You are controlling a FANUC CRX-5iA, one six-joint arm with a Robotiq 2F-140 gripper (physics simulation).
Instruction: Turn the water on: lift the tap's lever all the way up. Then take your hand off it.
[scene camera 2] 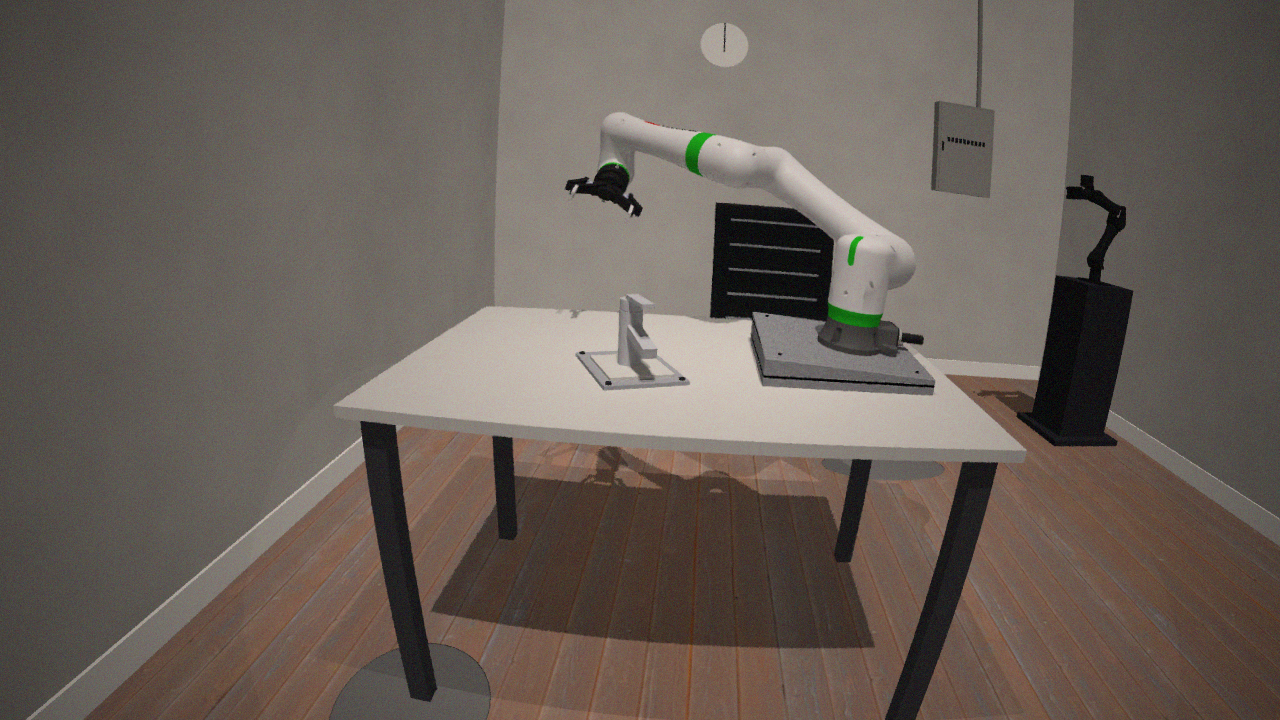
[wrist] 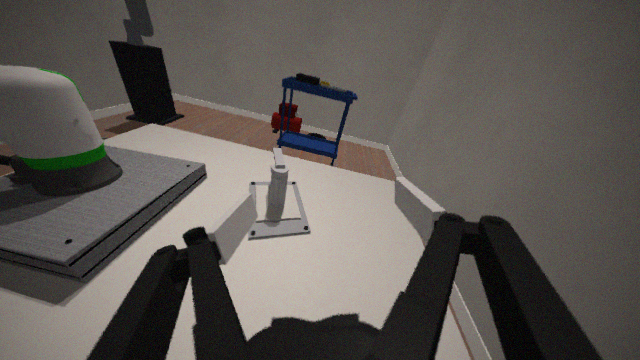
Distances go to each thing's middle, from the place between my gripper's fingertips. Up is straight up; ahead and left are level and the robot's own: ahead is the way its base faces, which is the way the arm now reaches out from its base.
Labels:
I see the flat base plate [scene camera 2: 584, 357] 100 mm behind my hand, 290 mm to the left of it and 310 mm below it.

